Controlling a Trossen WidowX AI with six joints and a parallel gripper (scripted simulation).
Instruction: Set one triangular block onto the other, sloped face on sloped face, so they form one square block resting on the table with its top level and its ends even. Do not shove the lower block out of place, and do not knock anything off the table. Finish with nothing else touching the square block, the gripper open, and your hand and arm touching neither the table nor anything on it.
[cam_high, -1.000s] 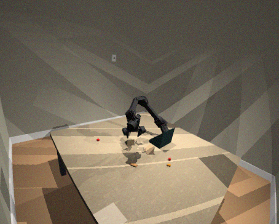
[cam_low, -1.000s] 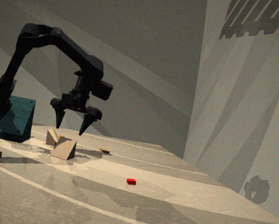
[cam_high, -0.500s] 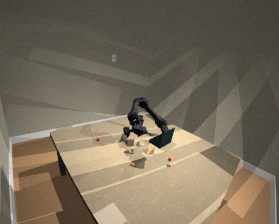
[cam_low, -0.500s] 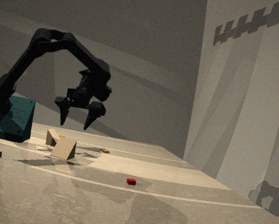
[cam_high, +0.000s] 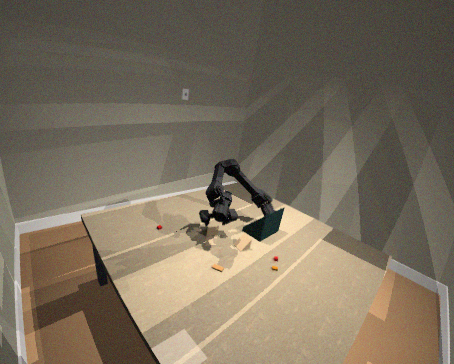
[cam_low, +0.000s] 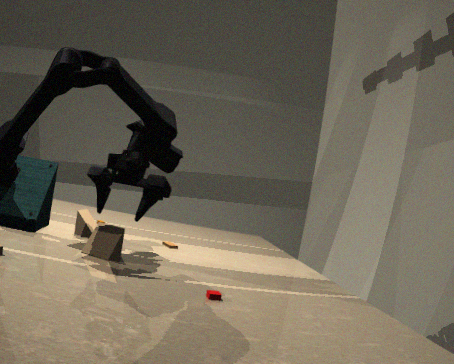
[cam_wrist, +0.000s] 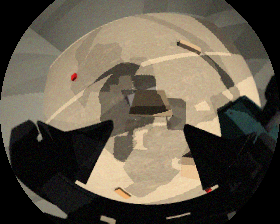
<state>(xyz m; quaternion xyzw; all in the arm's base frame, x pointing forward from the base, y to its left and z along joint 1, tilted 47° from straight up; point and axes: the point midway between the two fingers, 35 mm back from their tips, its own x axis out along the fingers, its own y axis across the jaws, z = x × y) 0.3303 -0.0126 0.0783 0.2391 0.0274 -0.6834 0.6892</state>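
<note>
My gripper tip is now 6 cm above the tan triangular block, 3 cm to the left of it and 1 cm past it. Round my gripper tip: flat tan piece: 21 cm to the left, 11 cm ahead, 7 cm below; red piece: 22 cm ahead, 19 cm to the right, 7 cm below; red bit: 29 cm to the left, 17 cm behind, 7 cm below.
</note>
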